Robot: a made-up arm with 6 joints.
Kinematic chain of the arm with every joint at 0, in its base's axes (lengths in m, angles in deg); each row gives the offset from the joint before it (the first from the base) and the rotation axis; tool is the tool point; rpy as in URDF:
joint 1: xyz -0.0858 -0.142 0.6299 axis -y
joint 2: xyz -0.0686 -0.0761 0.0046 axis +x
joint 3: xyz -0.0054 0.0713 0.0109 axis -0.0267 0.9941 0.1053
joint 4: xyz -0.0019 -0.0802 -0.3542 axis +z
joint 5: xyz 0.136 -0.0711 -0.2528 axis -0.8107 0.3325 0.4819
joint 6: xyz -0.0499 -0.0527 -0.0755 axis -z
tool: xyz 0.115 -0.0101 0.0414 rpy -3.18 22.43 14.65
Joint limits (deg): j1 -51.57..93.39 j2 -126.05..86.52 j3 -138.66..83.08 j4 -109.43..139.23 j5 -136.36..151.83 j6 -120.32..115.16
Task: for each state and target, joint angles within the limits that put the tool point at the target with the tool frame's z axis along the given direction. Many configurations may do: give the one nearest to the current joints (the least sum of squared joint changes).
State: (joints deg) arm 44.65 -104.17 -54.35 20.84 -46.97 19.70
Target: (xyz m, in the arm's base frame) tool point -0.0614 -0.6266 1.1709 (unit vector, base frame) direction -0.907 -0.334 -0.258
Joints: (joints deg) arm 71.26 -90.93 -42.87 -6.06 -98.14 18.26
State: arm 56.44 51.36 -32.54 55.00 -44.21 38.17
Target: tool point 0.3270 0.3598 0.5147 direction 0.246 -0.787 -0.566
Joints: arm 37.32 71.72 -16.29 11.67 -48.29 57.09
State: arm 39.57 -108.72 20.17 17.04 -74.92 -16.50
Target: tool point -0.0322 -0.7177 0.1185 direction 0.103 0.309 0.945
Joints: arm 79.63 -73.55 57.68 38.09 -28.13 -14.97
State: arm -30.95 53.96 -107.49 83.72 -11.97 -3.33
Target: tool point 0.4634 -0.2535 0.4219 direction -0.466 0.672 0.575
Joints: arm -48.11 43.59 -94.88 103.92 26.70 38.02
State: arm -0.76 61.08 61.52 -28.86 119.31 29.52
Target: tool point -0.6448 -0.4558 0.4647 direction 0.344 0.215 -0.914
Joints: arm -16.77 16.77 55.32 -80.48 98.99 62.20
